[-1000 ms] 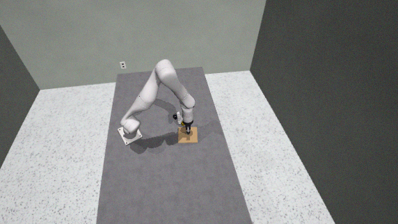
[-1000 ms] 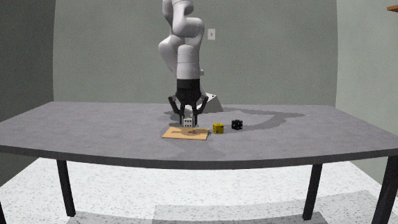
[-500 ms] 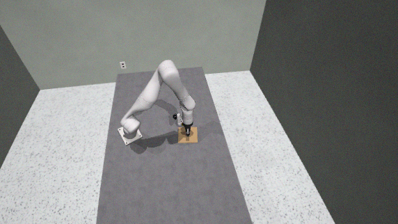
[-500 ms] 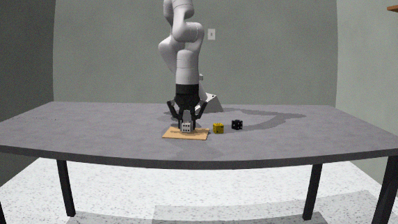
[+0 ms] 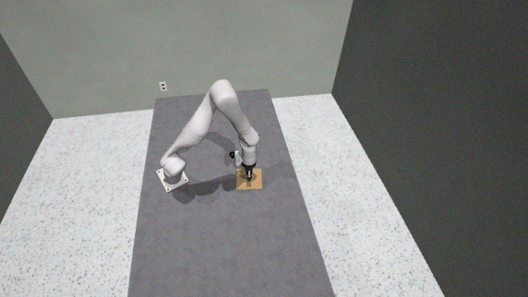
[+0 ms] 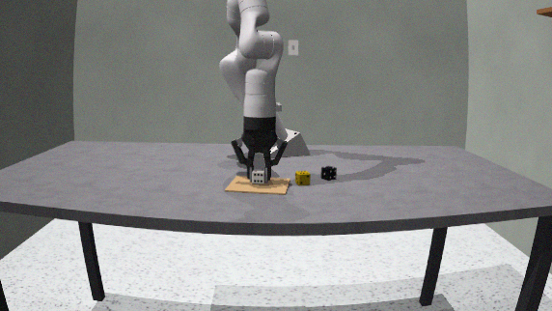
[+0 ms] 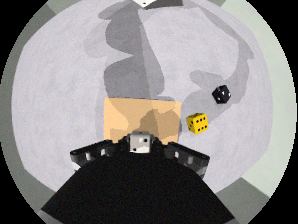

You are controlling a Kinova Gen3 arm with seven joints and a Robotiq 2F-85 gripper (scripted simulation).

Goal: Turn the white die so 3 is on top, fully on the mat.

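Now: hand 10 mm above the white die. The rest, counted from my hand: tan mat 30 mm below; then yellow die 20 mm behind, 110 mm to the left, 10 mm below; then black die 70 mm behind, 180 mm to the left, 10 mm below.
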